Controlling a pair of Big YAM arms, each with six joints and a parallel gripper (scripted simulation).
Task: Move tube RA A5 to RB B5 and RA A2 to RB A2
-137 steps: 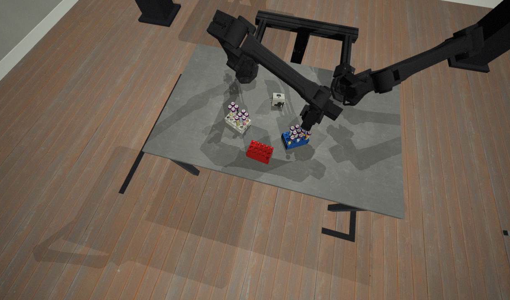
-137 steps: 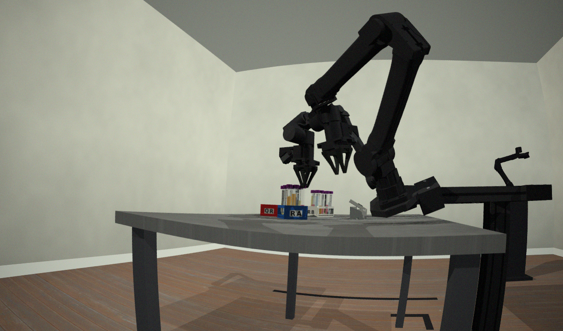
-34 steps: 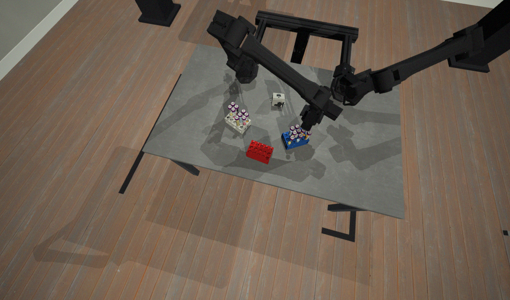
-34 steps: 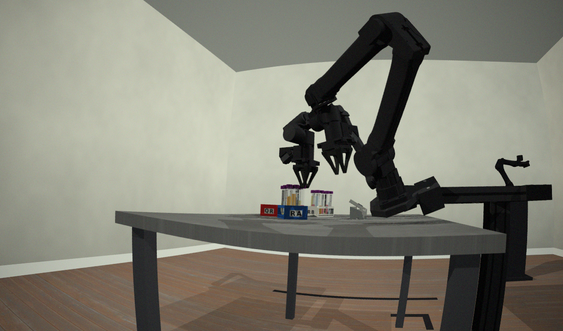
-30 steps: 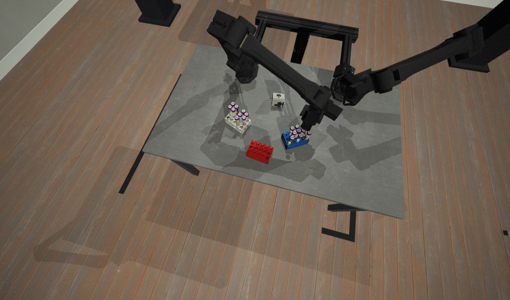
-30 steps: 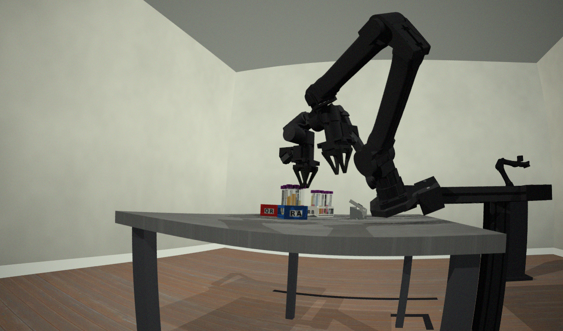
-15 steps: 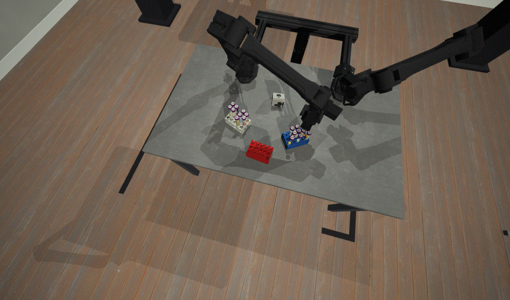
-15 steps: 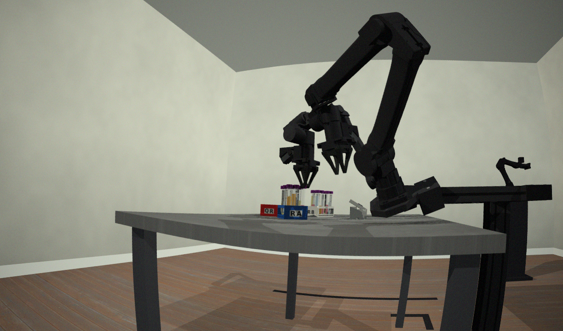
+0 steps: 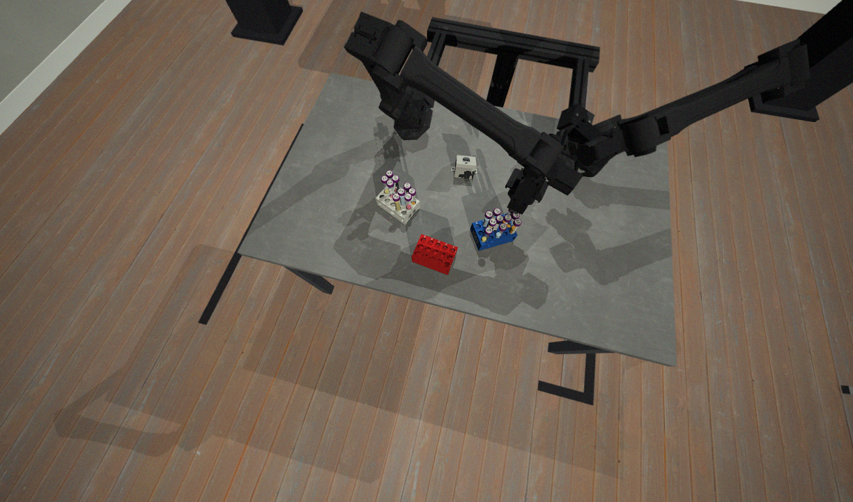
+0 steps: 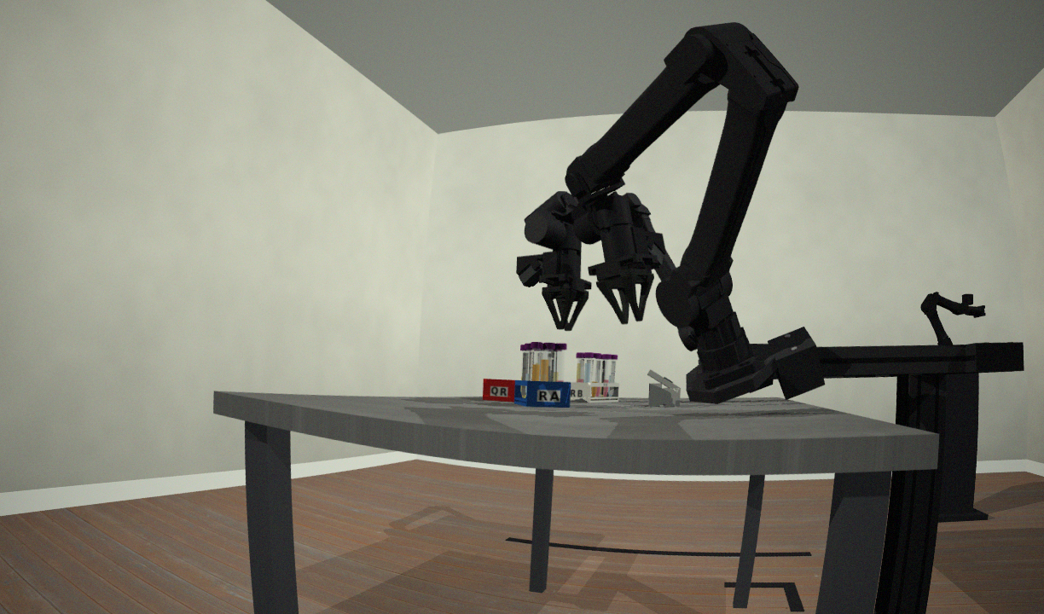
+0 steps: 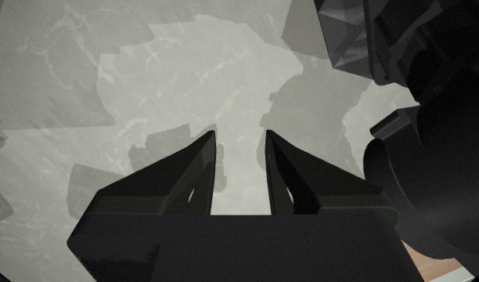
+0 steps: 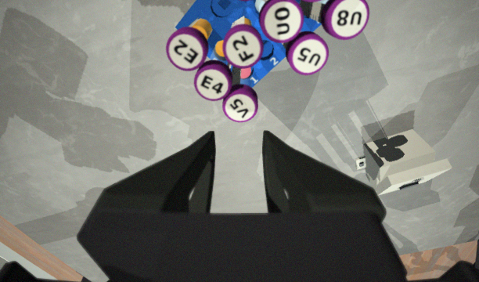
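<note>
Now: the white done button box 19 cm behind my right hand, 18 cm to the right of it and 11 cm below it. Round my right hand: red rack (21 cm to the right, 17 cm ahead, 13 cm below).
</note>
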